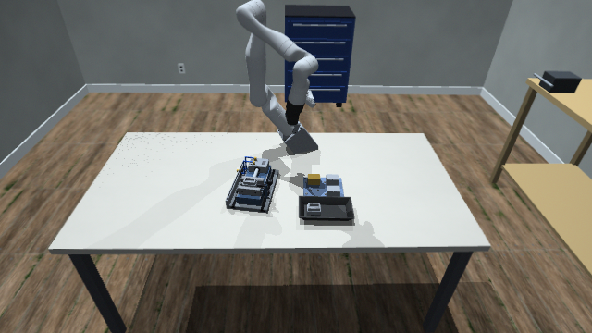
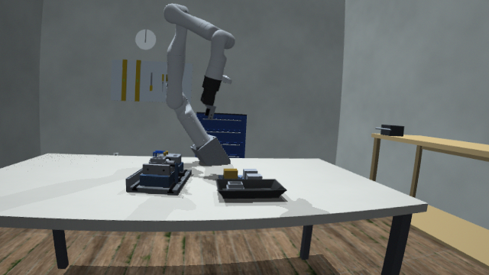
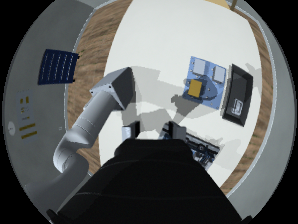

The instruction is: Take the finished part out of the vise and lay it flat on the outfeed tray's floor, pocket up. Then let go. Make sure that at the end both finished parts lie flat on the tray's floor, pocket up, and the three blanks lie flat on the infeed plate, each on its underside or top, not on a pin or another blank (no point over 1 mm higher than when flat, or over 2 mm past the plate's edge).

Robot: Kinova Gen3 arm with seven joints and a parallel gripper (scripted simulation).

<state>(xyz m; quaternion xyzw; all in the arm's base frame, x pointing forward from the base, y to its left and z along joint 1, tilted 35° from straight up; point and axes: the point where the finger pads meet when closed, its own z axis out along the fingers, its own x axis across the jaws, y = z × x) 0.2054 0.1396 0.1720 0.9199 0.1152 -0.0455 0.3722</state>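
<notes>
Now: hand 250 mm above the vise, 180 mm to the left of it and 120 mm short of it. Round my hand: yellow block: 260 mm below, 100 mm to the left, 60 mm ahead.
</notes>
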